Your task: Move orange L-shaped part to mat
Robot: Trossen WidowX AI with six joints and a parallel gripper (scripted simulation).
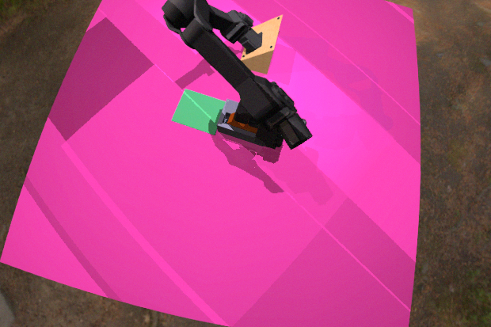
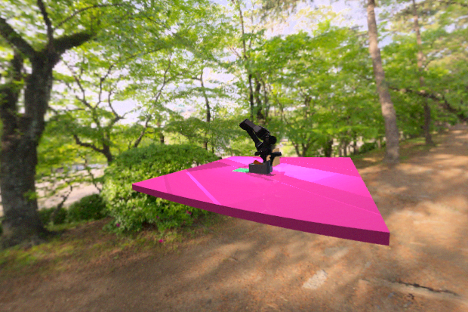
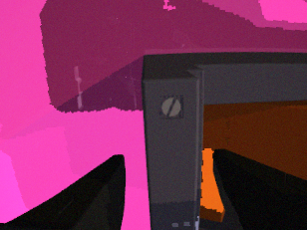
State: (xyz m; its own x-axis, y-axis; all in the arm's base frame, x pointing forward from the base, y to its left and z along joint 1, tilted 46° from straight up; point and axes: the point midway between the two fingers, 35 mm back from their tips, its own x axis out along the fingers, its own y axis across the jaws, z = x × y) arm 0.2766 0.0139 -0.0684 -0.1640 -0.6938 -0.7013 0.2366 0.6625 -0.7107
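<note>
Now: the orange L-shaped part 4 cm to the right of my gripper tip, 2 cm behind it and 1 cm below it. From my gripper tip the other things lie so: green mat (21 cm to the right, 7 cm below, 6 cm behind).
</note>
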